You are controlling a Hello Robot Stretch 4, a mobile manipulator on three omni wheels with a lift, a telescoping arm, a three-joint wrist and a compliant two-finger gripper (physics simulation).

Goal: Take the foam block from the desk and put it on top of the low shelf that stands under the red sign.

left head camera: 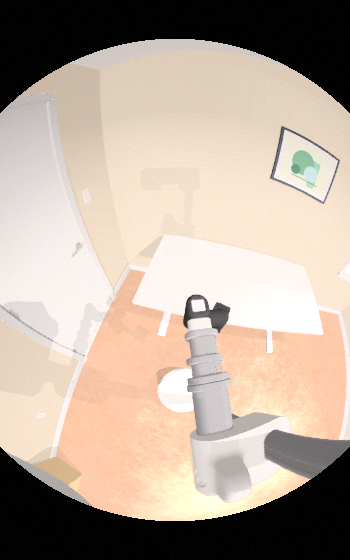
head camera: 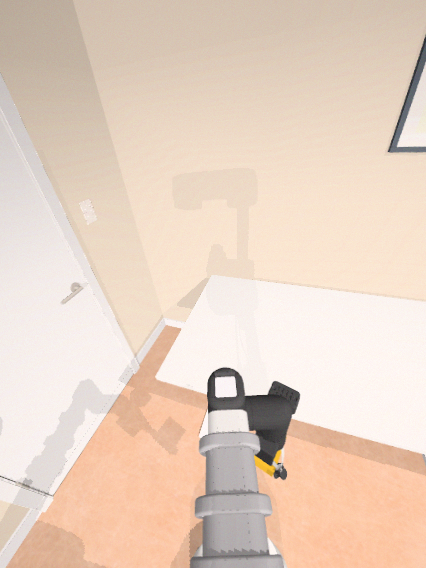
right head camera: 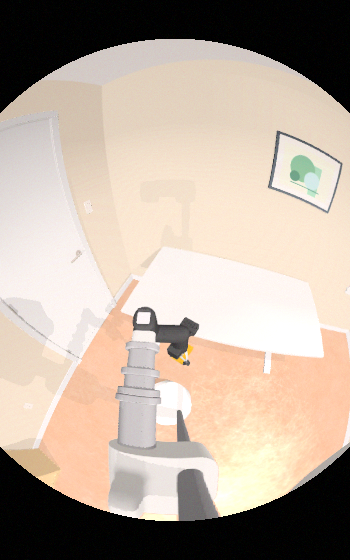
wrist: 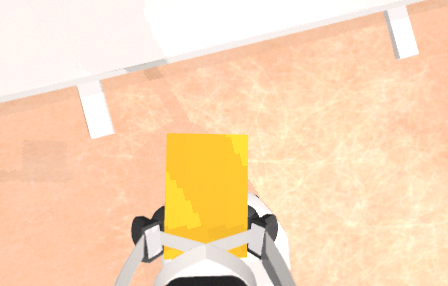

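Where they show: gripper, fingertip midpoint: (head camera: 263, 464) (right head camera: 178, 358) (wrist: 205, 222); robot's base, link origin: (left head camera: 180, 388) (right head camera: 167, 401).
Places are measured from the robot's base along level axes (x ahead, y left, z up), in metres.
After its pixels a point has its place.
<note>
The yellow foam block (wrist: 206, 185) {x 0.296, y -0.108, z 0.834 m} (head camera: 266, 465) {x 0.250, y -0.088, z 0.834 m} is held between the fingertips of my gripper (wrist: 205, 222) {x 0.264, y -0.087, z 0.788 m} (right head camera: 183, 358) {x 0.264, y -0.087, z 0.788 m}, which is shut on it. In the wrist view the block's far end sticks out past the fingertips, with floor beneath. Gripper and block are in front of the desk's near edge, off the desk top. The white desk (head camera: 340, 360) {x 0.617, y -0.484, z 0.693 m} (left head camera: 260, 285) {x 0.639, y -0.654, z 0.692 m} (right head camera: 260, 310) {x 0.568, y -0.668, z 0.693 m} (wrist: 60, 40) {x 0.525, y -0.053, z 0.692 m} stands against the wall. The arm hides part of the block in the head view. The low shelf and the red sign do not show in these views.
A round white stool or table (left head camera: 175, 390) {x 0.002, y 0.053, z 0.187 m} (right head camera: 172, 402) {x 0.006, y -0.050, z 0.187 m} stands on the floor by the arm. A white door (head camera: 30, 300) {x 0.799, y 0.813, z 0.976 m} is at the left. A framed picture (left head camera: 305, 165) {x 1.002, y -0.951, z 1.607 m} hangs above the desk. A tan box-like object (left head camera: 60, 472) (right head camera: 30, 465) is at the lower left.
</note>
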